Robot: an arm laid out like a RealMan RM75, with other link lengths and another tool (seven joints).
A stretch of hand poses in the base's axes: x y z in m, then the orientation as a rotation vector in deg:
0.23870 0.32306 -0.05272 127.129 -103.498 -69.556
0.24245 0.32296 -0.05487 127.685 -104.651 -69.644
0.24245 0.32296 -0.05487 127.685 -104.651 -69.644
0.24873 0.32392 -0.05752 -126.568 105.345 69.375
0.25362 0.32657 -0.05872 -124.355 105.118 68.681
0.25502 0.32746 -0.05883 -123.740 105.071 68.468
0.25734 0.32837 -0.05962 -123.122 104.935 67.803
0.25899 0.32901 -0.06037 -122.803 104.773 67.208
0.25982 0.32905 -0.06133 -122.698 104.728 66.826
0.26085 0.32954 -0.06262 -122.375 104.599 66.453
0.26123 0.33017 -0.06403 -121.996 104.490 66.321
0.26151 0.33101 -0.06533 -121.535 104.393 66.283
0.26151 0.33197 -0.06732 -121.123 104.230 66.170
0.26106 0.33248 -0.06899 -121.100 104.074 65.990
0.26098 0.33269 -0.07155 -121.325 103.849 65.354
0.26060 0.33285 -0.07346 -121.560 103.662 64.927
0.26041 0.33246 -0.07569 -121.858 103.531 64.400
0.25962 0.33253 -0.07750 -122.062 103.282 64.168
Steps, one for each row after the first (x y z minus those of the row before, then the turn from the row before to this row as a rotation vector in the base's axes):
0.00375 -0.00010 -0.00215 0.529 -0.745 -0.747
0.00000 0.00000 0.00000 0.000 0.000 0.000
0.00628 0.00096 -0.00265 1.241 -1.093 -1.563
0.00489 0.00265 -0.00120 1.191 -0.914 -1.504
0.00140 0.00089 -0.00011 0.316 -0.260 -0.427
0.00232 0.00091 -0.00079 0.320 -0.602 -0.486
0.00165 0.00064 -0.00075 0.193 -0.517 -0.273
0.00083 0.00004 -0.00096 0.033 -0.294 -0.124
0.00103 0.00049 -0.00129 0.200 -0.355 -0.245
0.00038 0.00063 -0.00141 0.247 -0.191 -0.245
0.00028 0.00084 -0.00130 0.294 -0.135 -0.285
0.00000 0.00096 -0.00199 0.302 -0.204 -0.251
-0.00045 0.00051 -0.00167 0.089 -0.187 -0.010
-0.00008 0.00021 -0.00256 -0.059 -0.488 0.087
-0.00038 0.00016 -0.00191 -0.060 -0.328 0.123
-0.00019 -0.00039 -0.00223 -0.146 -0.364 0.133
-0.00079 0.00007 -0.00181 0.022 -0.223 0.155

